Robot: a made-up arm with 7 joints. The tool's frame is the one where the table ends. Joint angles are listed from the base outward.
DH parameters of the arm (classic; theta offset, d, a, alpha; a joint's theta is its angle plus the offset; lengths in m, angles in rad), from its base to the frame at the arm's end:
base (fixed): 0 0 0 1.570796
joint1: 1.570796 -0.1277 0 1.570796
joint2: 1.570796 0 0 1.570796
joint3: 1.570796 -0.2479 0 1.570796
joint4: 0 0 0 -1.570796
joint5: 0 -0.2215 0 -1.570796
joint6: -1.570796 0 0 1.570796
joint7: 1.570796 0 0 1.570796
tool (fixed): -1.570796 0 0 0
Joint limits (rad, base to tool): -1.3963..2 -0.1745..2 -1.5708..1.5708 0..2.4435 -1.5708..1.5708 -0.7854..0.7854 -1.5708..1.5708
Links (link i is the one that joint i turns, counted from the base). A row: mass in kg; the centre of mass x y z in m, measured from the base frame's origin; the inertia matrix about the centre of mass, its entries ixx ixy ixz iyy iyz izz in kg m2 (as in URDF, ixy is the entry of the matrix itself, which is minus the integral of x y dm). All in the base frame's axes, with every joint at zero. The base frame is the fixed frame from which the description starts. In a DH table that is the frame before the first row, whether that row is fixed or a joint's. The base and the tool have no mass.
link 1: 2.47; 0.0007 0.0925 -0.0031; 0.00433 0 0 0.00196 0 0.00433
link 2: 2.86; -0.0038 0.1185 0.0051; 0.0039 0 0 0.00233 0 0.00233
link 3: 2.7; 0.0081 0.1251 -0.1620; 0.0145 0 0 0.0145 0 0.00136
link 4: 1.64; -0.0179 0.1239 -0.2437; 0.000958 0 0 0.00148 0 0.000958
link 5: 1.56; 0.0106 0.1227 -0.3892; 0.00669 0 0 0.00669 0 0.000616
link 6: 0.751; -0.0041 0.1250 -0.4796; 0.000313 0 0 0.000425 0 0.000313
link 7: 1.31; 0.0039 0.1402 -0.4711; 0.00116 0 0 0.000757 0 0.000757
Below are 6 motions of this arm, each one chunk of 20 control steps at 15 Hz.
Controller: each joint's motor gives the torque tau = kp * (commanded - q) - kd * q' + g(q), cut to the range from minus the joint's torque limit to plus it. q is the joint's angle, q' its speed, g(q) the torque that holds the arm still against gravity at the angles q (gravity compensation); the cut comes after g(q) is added. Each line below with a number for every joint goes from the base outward.
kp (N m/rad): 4.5 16 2.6 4.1 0.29 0.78 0.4
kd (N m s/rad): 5.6 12 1.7 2.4 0.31 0.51 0.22
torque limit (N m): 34 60 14 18 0.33 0.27 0.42
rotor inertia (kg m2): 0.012 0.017 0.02 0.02 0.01 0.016 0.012
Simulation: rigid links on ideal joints. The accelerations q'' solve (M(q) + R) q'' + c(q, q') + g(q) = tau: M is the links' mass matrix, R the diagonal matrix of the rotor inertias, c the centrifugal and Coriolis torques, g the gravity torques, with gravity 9.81 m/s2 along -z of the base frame. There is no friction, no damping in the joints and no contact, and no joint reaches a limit. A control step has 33 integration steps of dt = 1/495 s. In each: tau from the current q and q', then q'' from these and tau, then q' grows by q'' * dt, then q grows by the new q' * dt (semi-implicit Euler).
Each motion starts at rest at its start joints. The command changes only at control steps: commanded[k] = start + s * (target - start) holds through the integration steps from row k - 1 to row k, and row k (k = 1, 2, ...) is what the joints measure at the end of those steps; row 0 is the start. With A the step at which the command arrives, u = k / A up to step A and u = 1 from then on. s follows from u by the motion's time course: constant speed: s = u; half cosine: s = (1 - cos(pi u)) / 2; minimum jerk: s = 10 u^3 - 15 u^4 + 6 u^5; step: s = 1 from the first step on.
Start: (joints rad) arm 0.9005 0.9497 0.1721 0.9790 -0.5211 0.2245 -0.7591
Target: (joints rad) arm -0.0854 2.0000 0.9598 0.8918 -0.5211 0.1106 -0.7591
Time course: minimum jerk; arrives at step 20
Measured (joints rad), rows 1 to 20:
1: 0.9005 0.9498 0.1721 0.9790 -0.5211 0.2245 -0.7591
2: 0.9001 0.9502 0.1720 0.9791 -0.5211 0.2244 -0.7591
3: 0.8988 0.9517 0.1721 0.9793 -0.5213 0.2242 -0.7592
4: 0.8961 0.9551 0.1728 0.9796 -0.5215 0.2237 -0.7594
5: 0.8910 0.9615 0.1747 0.9798 -0.5220 0.2228 -0.7597
6: 0.8830 0.9719 0.1788 0.9797 -0.5228 0.2214 -0.7602
7: 0.8714 0.9870 0.1861 0.9791 -0.5237 0.2194 -0.7608
8: 0.8557 1.0077 0.1975 0.9775 -0.5249 0.2166 -0.7615
9: 0.8357 1.0343 0.2137 0.9745 -0.5262 0.2131 -0.7622
10: 0.8112 1.0668 0.2352 0.9698 -0.5275 0.2089 -0.7631
11: 0.7824 1.1050 0.2624 0.9631 -0.5288 0.2041 -0.7639
12: 0.7499 1.1482 0.2950 0.9543 -0.5301 0.1987 -0.7646
13: 0.7145 1.1956 0.3328 0.9436 -0.5311 0.1929 -0.7652
14: 0.6774 1.2462 0.3751 0.9314 -0.5320 0.1868 -0.7655
15: 0.6397 1.2986 0.4208 0.9185 -0.5325 0.1806 -0.7656
16: 0.6026 1.3517 0.4687 0.9060 -0.5326 0.1745 -0.7653
17: 0.5671 1.4041 0.5174 0.8948 -0.5323 0.1685 -0.7646
18: 0.5339 1.4548 0.5655 0.8858 -0.5315 0.1630 -0.7635
19: 0.5031 1.5029 0.6115 0.8794 -0.5303 0.1578 -0.7621
20: 0.4747 1.5477 0.6545 0.8757 -0.5288 0.1532 -0.7605

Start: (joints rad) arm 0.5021 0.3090 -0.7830 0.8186 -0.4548 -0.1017 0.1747
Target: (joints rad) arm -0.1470 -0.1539 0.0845 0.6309 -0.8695 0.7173 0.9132
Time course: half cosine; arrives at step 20
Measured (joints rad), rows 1 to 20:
1: 0.5020 0.3088 -0.7825 0.8185 -0.4549 -0.1014 0.1749
2: 0.5015 0.3081 -0.7806 0.8181 -0.4554 -0.1001 0.1760
3: 0.5004 0.3064 -0.7762 0.8173 -0.4565 -0.0969 0.1788
4: 0.4984 0.3034 -0.7685 0.8158 -0.4584 -0.0910 0.1841
5: 0.4951 0.2988 -0.7571 0.8135 -0.4614 -0.0820 0.1925
6: 0.4904 0.2923 -0.7414 0.8105 -0.4656 -0.0692 0.2047
7: 0.4841 0.2838 -0.7214 0.8067 -0.4711 -0.0525 0.2208
8: 0.4761 0.2732 -0.6969 0.8021 -0.4781 -0.0316 0.2412
9: 0.4663 0.2605 -0.6680 0.7967 -0.4865 -0.0067 0.2656
10: 0.4547 0.2457 -0.6352 0.7907 -0.4963 0.0221 0.2941
11: 0.4414 0.2291 -0.5989 0.7840 -0.5076 0.0545 0.3261
12: 0.4263 0.2107 -0.5595 0.7768 -0.5202 0.0900 0.3614
13: 0.4097 0.1910 -0.5178 0.7691 -0.5339 0.1280 0.3991
14: 0.3918 0.1702 -0.4746 0.7611 -0.5486 0.1680 0.4388
15: 0.3726 0.1487 -0.4306 0.7527 -0.5640 0.2091 0.4796
16: 0.3524 0.1269 -0.3867 0.7441 -0.5798 0.2507 0.5207
17: 0.3314 0.1052 -0.3439 0.7353 -0.5958 0.2918 0.5614
18: 0.3098 0.0840 -0.3029 0.7264 -0.6118 0.3317 0.6006
19: 0.2880 0.0638 -0.2645 0.7174 -0.6273 0.3696 0.6378
20: 0.2663 0.0449 -0.2297 0.7086 -0.6421 0.4047 0.6720

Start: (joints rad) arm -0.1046 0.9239 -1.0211 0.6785 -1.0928 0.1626 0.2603
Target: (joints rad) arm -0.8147 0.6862 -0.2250 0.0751 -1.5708 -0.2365 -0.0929
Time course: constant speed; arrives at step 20
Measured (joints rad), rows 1 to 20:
1: -0.1056 0.9229 -1.0175 0.6766 -1.0938 0.1614 0.2592
2: -0.1080 0.9209 -1.0100 0.6722 -1.0960 0.1583 0.2564
3: -0.1119 0.9180 -0.9991 0.6652 -1.0995 0.1536 0.2518
4: -0.1172 0.9142 -0.9851 0.6557 -1.1042 0.1473 0.2455
5: -0.1240 0.9098 -0.9684 0.6440 -1.1100 0.1397 0.2378
6: -0.1322 0.9048 -0.9493 0.6302 -1.1168 0.1309 0.2289
7: -0.1418 0.8993 -0.9281 0.6146 -1.1247 0.1209 0.2189
8: -0.1526 0.8932 -0.9051 0.5973 -1.1336 0.1099 0.2079
9: -0.1647 0.8867 -0.8803 0.5786 -1.1434 0.0981 0.1961
10: -0.1779 0.8797 -0.8540 0.5586 -1.1540 0.0854 0.1836
11: -0.1923 0.8724 -0.8263 0.5375 -1.1655 0.0720 0.1705
12: -0.2077 0.8647 -0.7975 0.5153 -1.1777 0.0580 0.1568
13: -0.2242 0.8567 -0.7677 0.4923 -1.1906 0.0433 0.1427
14: -0.2416 0.8484 -0.7368 0.4685 -1.2042 0.0281 0.1281
15: -0.2600 0.8398 -0.7052 0.4440 -1.2184 0.0125 0.1132
16: -0.2793 0.8309 -0.6728 0.4188 -1.2331 -0.0036 0.0980
17: -0.2994 0.8218 -0.6398 0.3931 -1.2485 -0.0201 0.0825
18: -0.3203 0.8124 -0.6062 0.3670 -1.2644 -0.0369 0.0668
19: -0.3421 0.8029 -0.5721 0.3404 -1.2808 -0.0541 0.0509
20: -0.3646 0.7931 -0.5375 0.3134 -1.2976 -0.0715 0.0347

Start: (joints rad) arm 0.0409 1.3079 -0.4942 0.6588 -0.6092 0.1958 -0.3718
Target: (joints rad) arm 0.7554 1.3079 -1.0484 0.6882 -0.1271 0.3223 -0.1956
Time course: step
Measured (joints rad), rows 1 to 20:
1: 0.0740 1.3092 -0.5415 0.6526 -0.5923 0.2035 -0.3642
2: 0.1089 1.3100 -0.5916 0.6527 -0.5657 0.2151 -0.3480
3: 0.1423 1.3100 -0.6372 0.6553 -0.5389 0.2261 -0.3303
4: 0.1741 1.3095 -0.6785 0.6589 -0.5135 0.2359 -0.3135
5: 0.2043 1.3089 -0.7158 0.6627 -0.4896 0.2447 -0.2985
6: 0.2329 1.3082 -0.7494 0.6663 -0.4672 0.2525 -0.2853
7: 0.2600 1.3076 -0.7797 0.6697 -0.4462 0.2596 -0.2737
8: 0.2858 1.3071 -0.8069 0.6727 -0.4265 0.2659 -0.2636
9: 0.3103 1.3066 -0.8313 0.6753 -0.4079 0.2716 -0.2548
10: 0.3335 1.3063 -0.8531 0.6775 -0.3905 0.2767 -0.2471
11: 0.3555 1.3060 -0.8728 0.6795 -0.3742 0.2813 -0.2404
12: 0.3764 1.3058 -0.8904 0.6812 -0.3589 0.2854 -0.2346
13: 0.3963 1.3057 -0.9061 0.6826 -0.3445 0.2891 -0.2295
14: 0.4151 1.3056 -0.9203 0.6838 -0.3309 0.2925 -0.2251
15: 0.4330 1.3056 -0.9329 0.6848 -0.3182 0.2955 -0.2213
16: 0.4500 1.3056 -0.9443 0.6856 -0.3063 0.2982 -0.2179
17: 0.4660 1.3056 -0.9545 0.6864 -0.2951 0.3006 -0.2150
18: 0.4813 1.3057 -0.9636 0.6869 -0.2846 0.3028 -0.2125
19: 0.4958 1.3058 -0.9719 0.6874 -0.2747 0.3048 -0.2103
20: 0.5095 1.3058 -0.9792 0.6878 -0.2655 0.3065 -0.2084

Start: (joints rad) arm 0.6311 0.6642 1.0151 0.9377 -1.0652 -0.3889 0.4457
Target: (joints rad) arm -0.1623 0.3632 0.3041 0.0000 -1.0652 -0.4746 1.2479
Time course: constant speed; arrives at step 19
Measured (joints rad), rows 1 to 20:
1: 0.6303 0.6642 1.0134 0.9361 -1.0645 -0.3892 0.4474
2: 0.6280 0.6637 1.0090 0.9312 -1.0632 -0.3899 0.4526
3: 0.6240 0.6623 1.0017 0.9224 -1.0616 -0.3910 0.4619
4: 0.6183 0.6598 0.9913 0.9095 -1.0600 -0.3925 0.4751
5: 0.6108 0.6562 0.9780 0.8926 -1.0584 -0.3943 0.4920
6: 0.6017 0.6514 0.9619 0.8719 -1.0571 -0.3964 0.5122
7: 0.5910 0.6455 0.9432 0.8478 -1.0560 -0.3988 0.5354
8: 0.5787 0.6385 0.9221 0.8205 -1.0551 -0.4013 0.5612
9: 0.5652 0.6306 0.8989 0.7905 -1.0544 -0.4041 0.5894
10: 0.5503 0.6217 0.8737 0.7581 -1.0539 -0.4071 0.6195
11: 0.5342 0.6121 0.8469 0.7235 -1.0536 -0.4103 0.6514
12: 0.5169 0.6017 0.8186 0.6871 -1.0534 -0.4136 0.6848
13: 0.4985 0.5905 0.7890 0.6490 -1.0534 -0.4171 0.7195
14: 0.4792 0.5788 0.7584 0.6095 -1.0536 -0.4207 0.7553
15: 0.4588 0.5664 0.7269 0.5687 -1.0538 -0.4244 0.7921
16: 0.4374 0.5535 0.6946 0.5269 -1.0541 -0.4282 0.8297
17: 0.4151 0.5401 0.6618 0.4840 -1.0545 -0.4321 0.8680
18: 0.3919 0.5262 0.6285 0.4403 -1.0549 -0.4360 0.9069
19: 0.3677 0.5120 0.5949 0.3959 -1.0553 -0.4401 0.9463
20: 0.3428 0.4974 0.5632 0.3525 -1.0566 -0.4439 0.9845

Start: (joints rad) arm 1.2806 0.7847 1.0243 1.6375 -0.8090 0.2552 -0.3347
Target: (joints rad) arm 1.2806 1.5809 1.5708 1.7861 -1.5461 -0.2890 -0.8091
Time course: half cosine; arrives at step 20
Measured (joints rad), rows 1 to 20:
1: 1.2805 0.7849 1.0243 1.6374 -0.8092 0.2550 -0.3349
2: 1.2803 0.7860 1.0245 1.6372 -0.8099 0.2541 -0.3357
3: 1.2799 0.7885 1.0252 1.6369 -0.8118 0.2520 -0.3377
4: 1.2793 0.7932 1.0269 1.6367 -0.8152 0.2481 -0.3414
5: 1.2786 0.8005 1.0301 1.6368 -0.8206 0.2421 -0.3472
6: 1.2777 0.8110 1.0353 1.6373 -0.8283 0.2336 -0.3555
7: 1.2767 0.8248 1.0430 1.6383 -0.8385 0.2224 -0.3663
8: 1.2757 0.8423 1.0535 1.6401 -0.8513 0.2085 -0.3799
9: 1.2748 0.8635 1.0669 1.6426 -0.8668 0.1920 -0.3960
10: 1.2739 0.8882 1.0834 1.6459 -0.8850 0.1728 -0.4147
11: 1.2731 0.9164 1.1030 1.6501 -0.9056 0.1512 -0.4357
12: 1.2725 0.9475 1.1254 1.6550 -0.9285 0.1276 -0.4586
13: 1.2721 0.9813 1.1504 1.6607 -0.9534 0.1023 -0.4830
14: 1.2719 1.0171 1.1775 1.6671 -0.9799 0.0757 -0.5085
15: 1.2720 1.0544 1.2062 1.6742 -1.0076 0.0483 -0.5346
16: 1.2723 1.0925 1.2360 1.6819 -1.0361 0.0207 -0.5608
17: 1.2729 1.1307 1.2662 1.6901 -1.0648 -0.0067 -0.5865
18: 1.2737 1.1681 1.2962 1.6986 -1.0933 -0.0332 -0.6111
19: 1.2746 1.2041 1.3252 1.7073 -1.1210 -0.0583 -0.6342
20: 1.2757 1.2379 1.3526 1.7161 -1.1473 -0.0816 -0.6552

